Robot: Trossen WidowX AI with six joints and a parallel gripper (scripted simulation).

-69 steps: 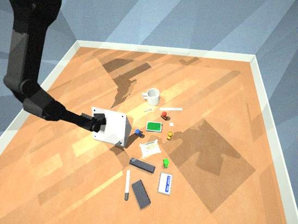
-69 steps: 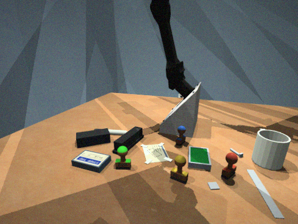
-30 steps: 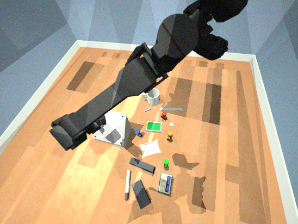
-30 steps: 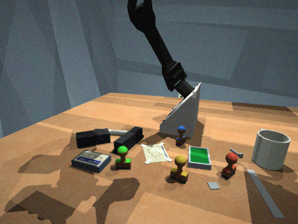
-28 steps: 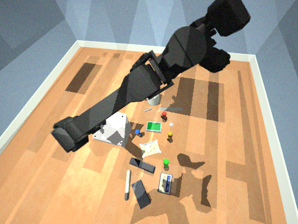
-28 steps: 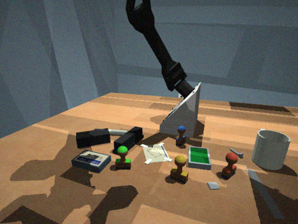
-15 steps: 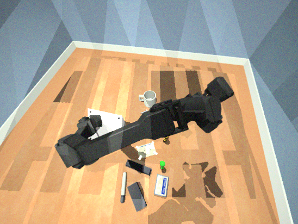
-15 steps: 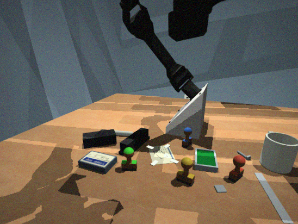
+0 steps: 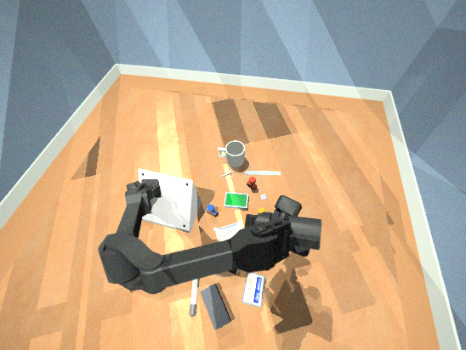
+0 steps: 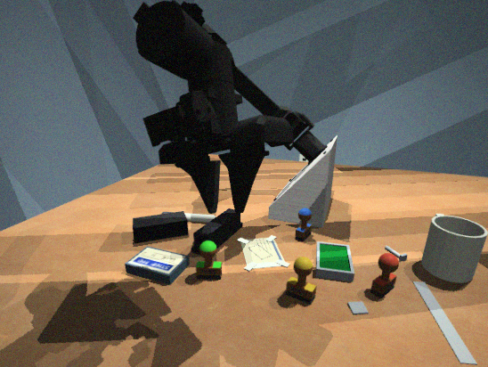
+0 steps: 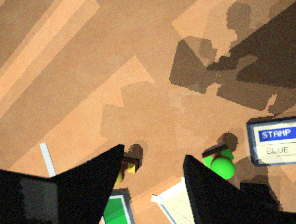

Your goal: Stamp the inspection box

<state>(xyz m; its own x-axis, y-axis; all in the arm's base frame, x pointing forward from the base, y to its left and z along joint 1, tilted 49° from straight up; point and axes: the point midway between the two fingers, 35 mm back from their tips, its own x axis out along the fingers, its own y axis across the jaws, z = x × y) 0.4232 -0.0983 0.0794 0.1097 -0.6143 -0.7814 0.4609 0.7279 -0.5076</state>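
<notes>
Right now the green stamp is 13 cm below my gripper tip, 6 cm behind it and 5 cm to the right of it. Round my gripper tip: card: 15 cm below, 15 cm behind, 2 cm to the left; yellow stamp: 13 cm below, 10 cm to the left, 5 cm behind; green ink pad: 15 cm to the left, 14 cm below, 14 cm behind.
</notes>
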